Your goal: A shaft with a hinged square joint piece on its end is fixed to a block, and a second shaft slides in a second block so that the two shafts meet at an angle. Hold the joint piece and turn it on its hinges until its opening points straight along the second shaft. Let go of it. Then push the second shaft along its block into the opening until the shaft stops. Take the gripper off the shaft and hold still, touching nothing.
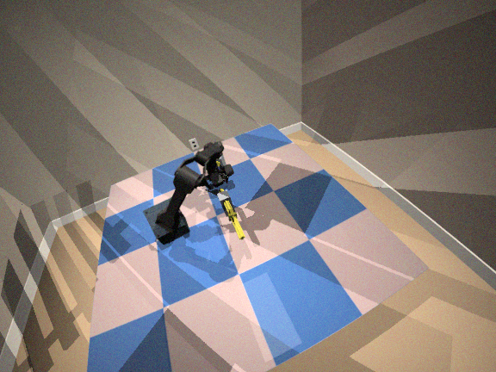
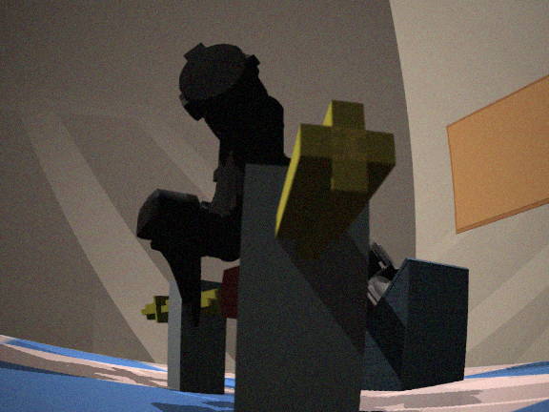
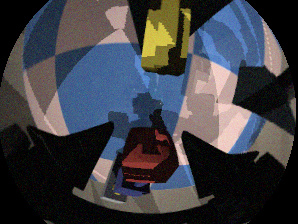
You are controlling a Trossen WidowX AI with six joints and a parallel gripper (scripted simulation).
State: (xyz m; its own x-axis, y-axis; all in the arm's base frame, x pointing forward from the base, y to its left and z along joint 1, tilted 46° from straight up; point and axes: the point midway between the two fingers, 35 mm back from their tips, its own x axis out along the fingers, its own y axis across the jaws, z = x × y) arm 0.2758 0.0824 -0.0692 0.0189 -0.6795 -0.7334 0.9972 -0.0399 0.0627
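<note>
Right now my gripper tip is 3 cm below the red joint piece and 1 cm to the right of it.
</note>
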